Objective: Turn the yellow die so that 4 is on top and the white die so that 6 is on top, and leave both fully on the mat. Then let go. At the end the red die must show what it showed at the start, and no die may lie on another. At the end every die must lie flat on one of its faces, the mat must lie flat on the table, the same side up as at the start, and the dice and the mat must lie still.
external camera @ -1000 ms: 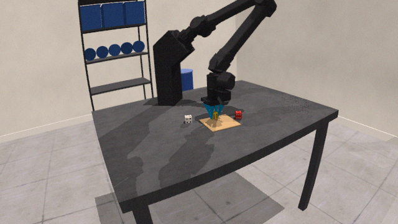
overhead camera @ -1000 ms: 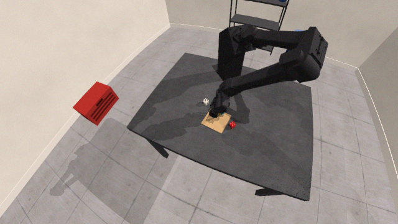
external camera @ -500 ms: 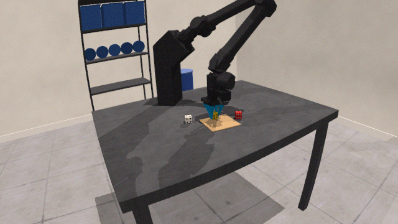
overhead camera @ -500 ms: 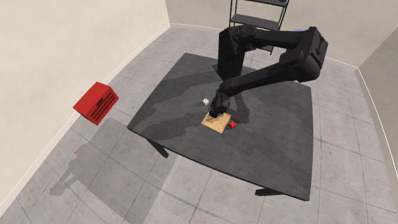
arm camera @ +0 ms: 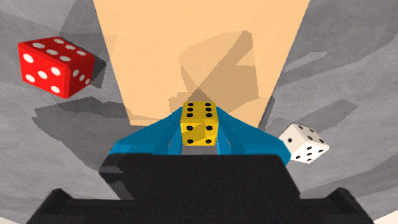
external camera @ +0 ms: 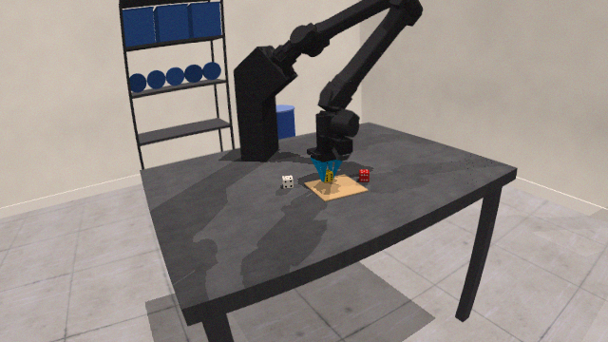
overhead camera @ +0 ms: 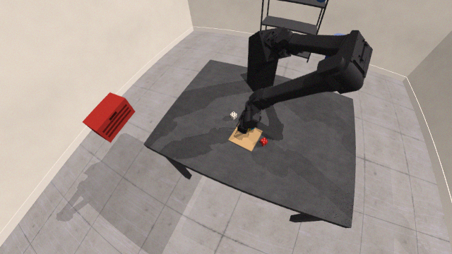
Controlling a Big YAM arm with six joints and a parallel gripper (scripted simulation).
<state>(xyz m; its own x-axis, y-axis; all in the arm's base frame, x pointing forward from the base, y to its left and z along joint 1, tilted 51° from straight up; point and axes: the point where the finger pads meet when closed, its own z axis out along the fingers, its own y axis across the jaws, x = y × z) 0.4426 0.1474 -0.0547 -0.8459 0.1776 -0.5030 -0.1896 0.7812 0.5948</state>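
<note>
The yellow die is right at my hand. Also, from my hand: tan mat (40 mm ahead, 10 mm to the left, 10 mm below); red die (20 mm ahead, 110 mm to the left); white die (10 mm behind, 120 mm to the right).
</note>
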